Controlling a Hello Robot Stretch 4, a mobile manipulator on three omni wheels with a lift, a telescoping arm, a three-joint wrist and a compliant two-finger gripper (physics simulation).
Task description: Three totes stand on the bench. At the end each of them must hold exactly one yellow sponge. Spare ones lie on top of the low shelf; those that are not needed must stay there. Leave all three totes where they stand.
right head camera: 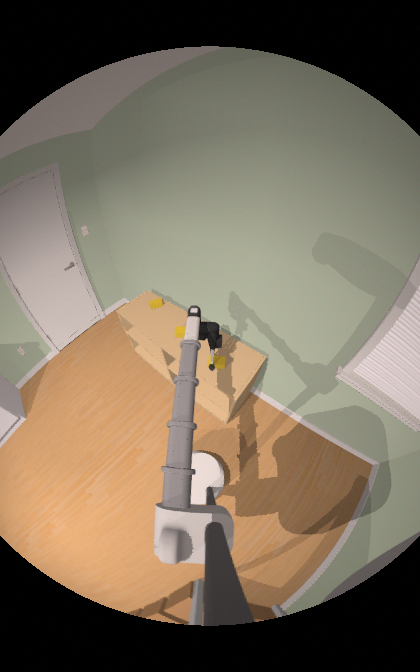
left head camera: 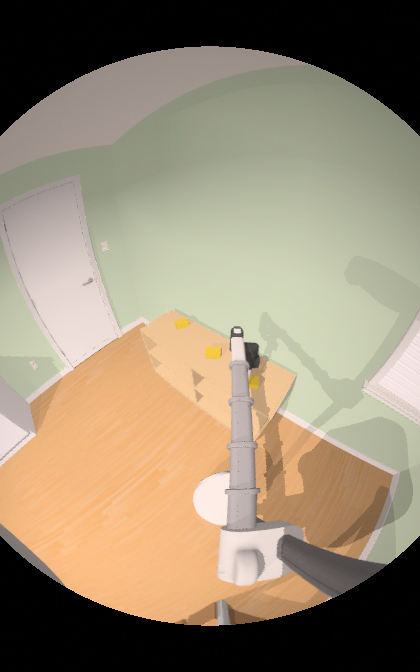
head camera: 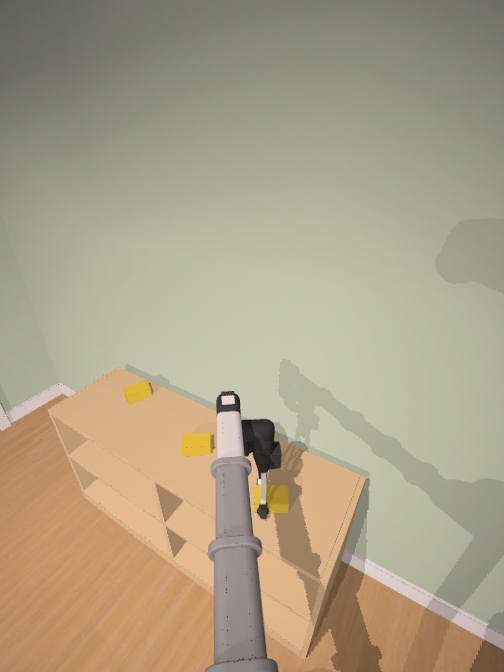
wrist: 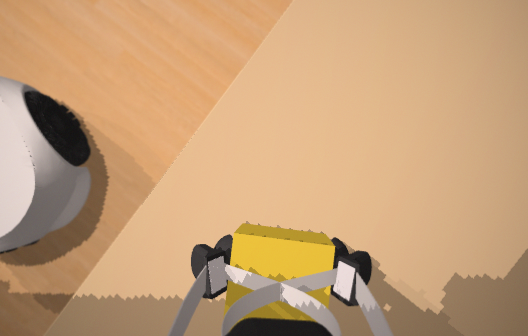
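Where they show: gripper, fingertip midpoint: (right head camera: 211,363) (head camera: 261,503) (wrist: 280,256); robot's base, link origin: (right head camera: 195,476) (left head camera: 222,497).
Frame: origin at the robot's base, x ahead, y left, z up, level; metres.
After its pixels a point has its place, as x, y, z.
Note:
My gripper (head camera: 262,509) {0.694, -0.087, 0.584} (right head camera: 212,366) {0.694, -0.087, 0.584} (wrist: 280,256) {0.694, -0.087, 0.584} is shut on a yellow sponge (head camera: 278,499) {0.672, -0.134, 0.629} (left head camera: 254,382) {0.670, -0.140, 0.629} (right head camera: 220,362) {0.671, -0.140, 0.629} (wrist: 285,250) {0.698, -0.073, 0.629}, near the right end of the low shelf's top (head camera: 135,431) {1.028, 0.359, 0.582} (left head camera: 185,342) {1.034, 0.324, 0.582} (wrist: 375,125) {0.764, 0.011, 0.582}. In the wrist view the fingertips press on its two opposite sides. Whether it touches the top is hard to tell. A second yellow sponge (head camera: 196,444) {0.905, 0.117, 0.627} (left head camera: 213,352) {0.903, 0.111, 0.627} (right head camera: 179,332) {0.900, 0.132, 0.624} lies near the middle of the shelf top. A third yellow sponge (head camera: 137,391) {1.213, 0.381, 0.627} (left head camera: 181,323) {1.209, 0.381, 0.622} (right head camera: 156,303) {1.212, 0.370, 0.620} lies near the far left end. The bench and totes do not show.
The shelf stands along the green wall (head camera: 244,217) {1.091, -0.070, 1.346}. My telescoping arm (head camera: 234,504) {0.430, -0.002, 1.002} (left head camera: 241,425) {0.274, 0.003, 1.005} (right head camera: 183,415) {0.241, -0.006, 1.005} reaches over its front edge. My white base (left head camera: 212,498) {-0.001, 0.074, 0.187} (right head camera: 207,475) {0.023, -0.087, 0.187} (wrist: 15,175) {0.151, -0.025, 0.186} stands on the wooden floor before the shelf. A white door (left head camera: 57,280) {1.366, 1.716, 1.063} is at the left.

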